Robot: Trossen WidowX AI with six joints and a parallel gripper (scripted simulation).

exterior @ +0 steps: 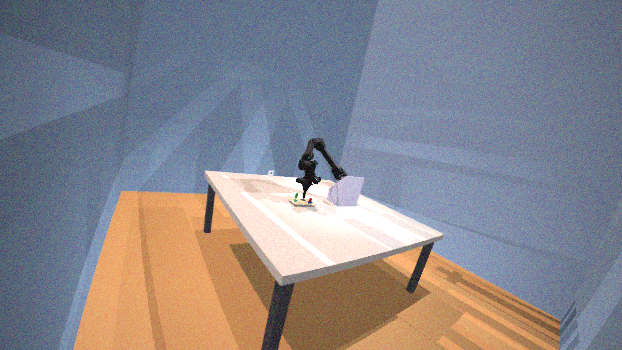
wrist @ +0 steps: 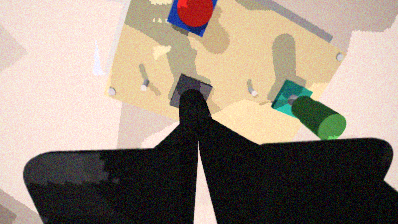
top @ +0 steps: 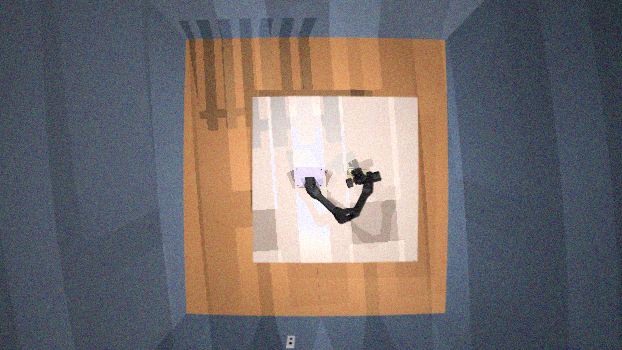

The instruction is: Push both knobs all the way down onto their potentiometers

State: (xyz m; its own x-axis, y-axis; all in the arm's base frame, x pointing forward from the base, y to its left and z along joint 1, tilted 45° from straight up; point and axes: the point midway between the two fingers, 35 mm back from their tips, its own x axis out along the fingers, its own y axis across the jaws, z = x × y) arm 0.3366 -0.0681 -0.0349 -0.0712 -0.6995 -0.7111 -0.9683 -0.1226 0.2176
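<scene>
The dark green knob lies 8 cm ahead of my gripper tip, 1 cm to the left of it and 1 cm below it.
</scene>
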